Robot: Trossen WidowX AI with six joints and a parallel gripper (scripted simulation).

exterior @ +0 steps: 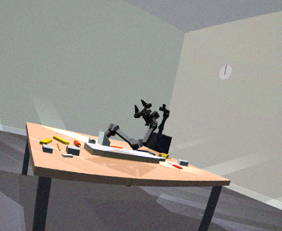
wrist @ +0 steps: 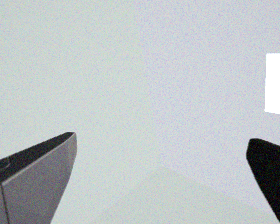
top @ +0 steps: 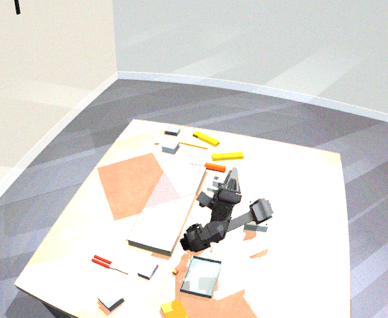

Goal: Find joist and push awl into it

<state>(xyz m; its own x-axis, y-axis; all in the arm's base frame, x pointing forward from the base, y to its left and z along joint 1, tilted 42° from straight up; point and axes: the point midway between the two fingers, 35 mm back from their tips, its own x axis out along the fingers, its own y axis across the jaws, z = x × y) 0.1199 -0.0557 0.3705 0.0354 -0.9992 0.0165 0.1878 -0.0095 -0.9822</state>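
Right now my gripper tip is 37 cm above the stud finder, 35 cm to the left of it and 12 cm short of it. From my gripper tip the other things lie so: tray (40 cm below, 14 cm to the left, 4 cm ahead); awl (41 cm below, 28 cm to the right, 11 cm ahead); tan cube (41 cm below, 15 cm to the left, 14 cm ahead).
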